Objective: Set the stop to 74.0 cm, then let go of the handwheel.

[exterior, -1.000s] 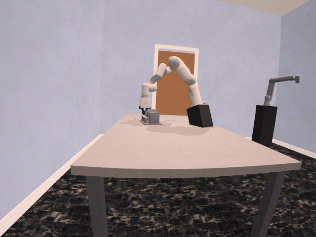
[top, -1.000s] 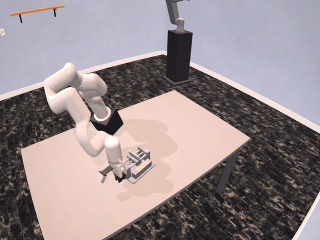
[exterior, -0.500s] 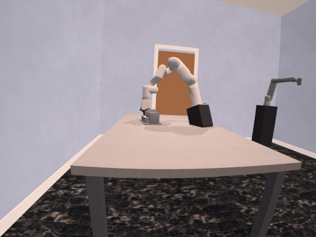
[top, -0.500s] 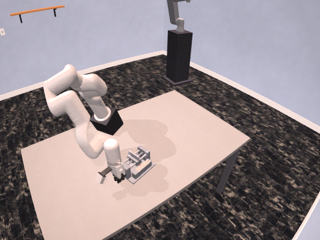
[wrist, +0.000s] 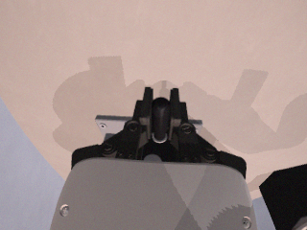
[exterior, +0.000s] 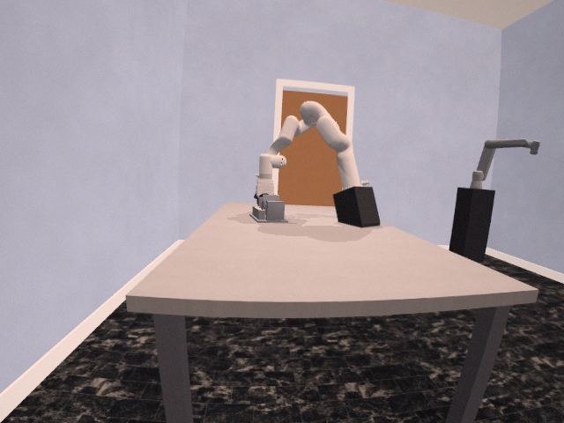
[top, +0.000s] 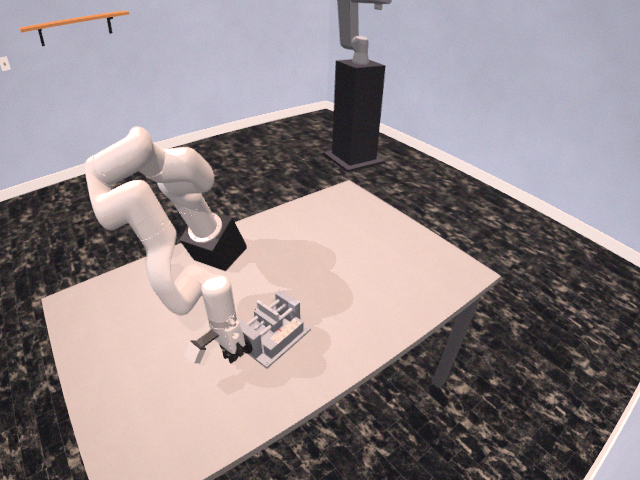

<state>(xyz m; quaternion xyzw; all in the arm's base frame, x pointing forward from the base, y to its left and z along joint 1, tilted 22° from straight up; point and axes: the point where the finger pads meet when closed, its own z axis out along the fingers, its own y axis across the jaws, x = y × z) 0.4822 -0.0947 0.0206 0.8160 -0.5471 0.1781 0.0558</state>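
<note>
Now: hand 20 mm to the right of the black handwheel, 10 mm below it and 10 mm past it. The rest, counted from my hand: handwheel knob 10 mm to the left; then sliding stop block 150 mm to the left, 50 mm above, 40 mm behind.
</note>
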